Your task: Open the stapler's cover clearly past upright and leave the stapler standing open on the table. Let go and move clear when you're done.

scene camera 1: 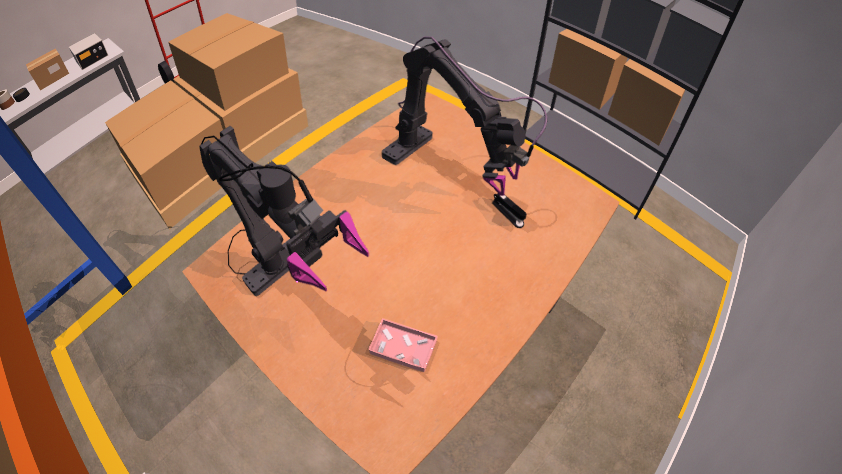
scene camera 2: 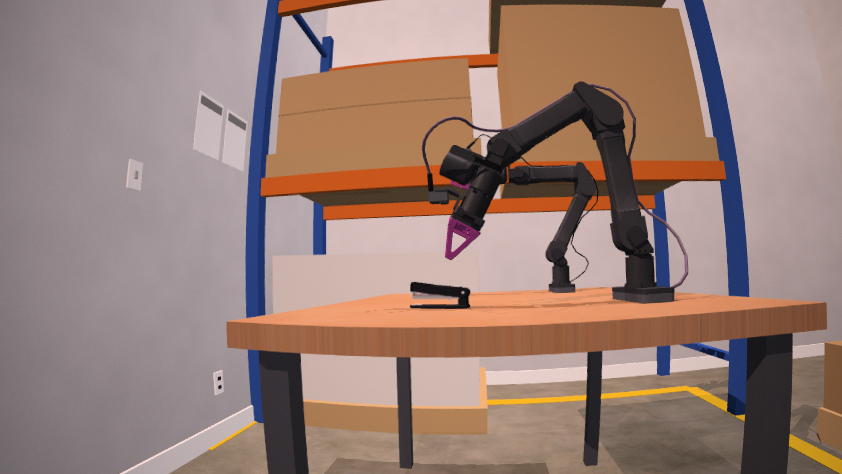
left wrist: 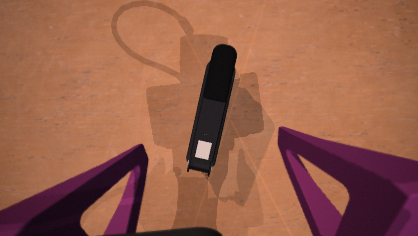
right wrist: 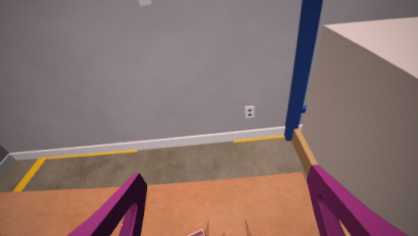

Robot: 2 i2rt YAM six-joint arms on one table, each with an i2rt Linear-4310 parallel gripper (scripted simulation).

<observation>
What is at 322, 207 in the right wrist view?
My right gripper.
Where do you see a black stapler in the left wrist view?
219, 75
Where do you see a pink tray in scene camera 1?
395, 346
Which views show my left gripper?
Scene camera 1, scene camera 2 and the left wrist view only.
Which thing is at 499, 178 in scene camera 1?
My left gripper.
</observation>
